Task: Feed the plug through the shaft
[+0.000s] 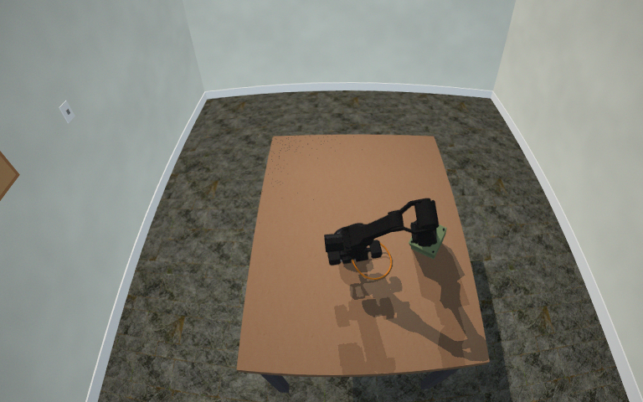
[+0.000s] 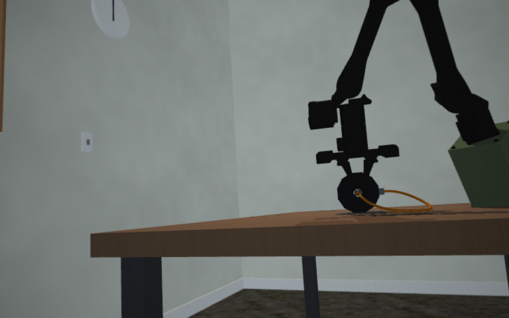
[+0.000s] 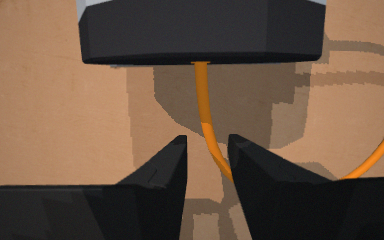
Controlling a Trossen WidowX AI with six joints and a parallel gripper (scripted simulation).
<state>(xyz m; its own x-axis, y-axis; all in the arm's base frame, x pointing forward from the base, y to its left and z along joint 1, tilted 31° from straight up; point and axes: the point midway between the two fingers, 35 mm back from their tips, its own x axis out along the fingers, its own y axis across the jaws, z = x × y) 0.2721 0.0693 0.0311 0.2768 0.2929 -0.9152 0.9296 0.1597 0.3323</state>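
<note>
Right now my hand is 50 mm to the left of the orange cable, 40 mm above it and 20 mm short of it. Also, from my hand: plug (70 mm to the right, 40 mm below, 20 mm ahead); then grey stub (100 mm to the right, 40 mm below, 30 mm behind).
</note>
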